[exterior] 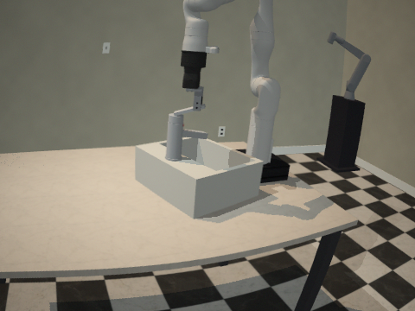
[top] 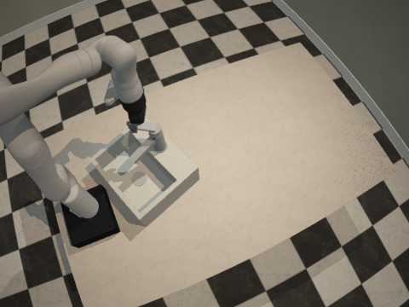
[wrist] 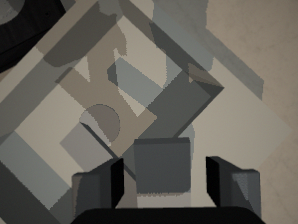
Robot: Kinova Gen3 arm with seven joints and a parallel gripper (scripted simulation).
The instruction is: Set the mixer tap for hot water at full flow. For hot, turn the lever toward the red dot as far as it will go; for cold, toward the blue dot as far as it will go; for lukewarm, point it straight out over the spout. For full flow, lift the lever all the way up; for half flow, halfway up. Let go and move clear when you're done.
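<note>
Right now the lever is 2 cm ahead of my hand, 1 cm to the right of it and 2 cm below it. Also, from my hand: white sink basin: 5 cm behind, 7 cm to the right, 27 cm below.
</note>
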